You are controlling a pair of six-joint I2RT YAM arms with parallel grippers.
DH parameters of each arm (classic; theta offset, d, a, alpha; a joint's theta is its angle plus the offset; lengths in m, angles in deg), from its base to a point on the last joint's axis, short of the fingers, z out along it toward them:
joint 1: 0 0.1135 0.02 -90
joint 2: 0 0 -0.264 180
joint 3: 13.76 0 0.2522 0
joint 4: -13.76 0 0.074 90
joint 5: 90 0 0 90
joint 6: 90 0.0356 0 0
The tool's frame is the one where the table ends.
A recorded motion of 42 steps. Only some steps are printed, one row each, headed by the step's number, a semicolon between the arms.
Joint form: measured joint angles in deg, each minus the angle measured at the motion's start. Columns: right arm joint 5, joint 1, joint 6, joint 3, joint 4, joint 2; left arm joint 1, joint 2, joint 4, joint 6, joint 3, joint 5.
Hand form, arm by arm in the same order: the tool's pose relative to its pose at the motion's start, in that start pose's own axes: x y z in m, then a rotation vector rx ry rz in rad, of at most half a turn. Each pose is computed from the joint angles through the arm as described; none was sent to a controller.
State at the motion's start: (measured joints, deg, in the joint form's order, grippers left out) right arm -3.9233 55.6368 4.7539 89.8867 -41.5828 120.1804; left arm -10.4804 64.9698 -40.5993 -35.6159 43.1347 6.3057
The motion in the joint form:
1: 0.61 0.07 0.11 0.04 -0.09 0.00; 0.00 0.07 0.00 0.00 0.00 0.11
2: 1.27 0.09 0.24 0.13 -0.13 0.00; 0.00 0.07 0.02 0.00 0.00 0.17
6: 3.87 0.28 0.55 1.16 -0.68 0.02; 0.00 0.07 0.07 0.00 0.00 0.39
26: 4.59 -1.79 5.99 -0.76 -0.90 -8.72; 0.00 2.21 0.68 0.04 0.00 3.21
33: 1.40 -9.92 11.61 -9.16 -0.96 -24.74; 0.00 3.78 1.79 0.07 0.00 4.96
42: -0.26 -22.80 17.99 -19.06 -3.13 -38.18; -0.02 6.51 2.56 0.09 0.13 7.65
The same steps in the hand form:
1: 0.0000 0.0002 -0.0001 0.0103 0.0001 0.0008; 0.0000 0.0000 0.0003 0.0009 0.0021 -0.0001
2: -0.0003 -0.0001 -0.0004 0.0216 -0.0018 0.0027; 0.0000 -0.0001 0.0003 0.0019 0.0024 -0.0001
6: -0.0037 0.0003 -0.0040 0.0651 -0.0136 0.0047; 0.0000 -0.0003 0.0003 0.0055 0.0040 0.0000
26: -0.0032 -0.0115 -0.0597 0.0740 -0.1353 0.1299; -0.0005 -0.0017 0.0083 0.0302 0.0541 -0.0030
33: 0.0333 -0.0560 -0.1364 0.0491 -0.2778 0.3435; -0.0019 -0.0032 0.0142 0.0504 0.0783 -0.0041
42: 0.0972 -0.1114 -0.1788 0.0963 -0.3365 0.6489; -0.0028 -0.0046 0.0242 0.0704 0.1312 -0.0099

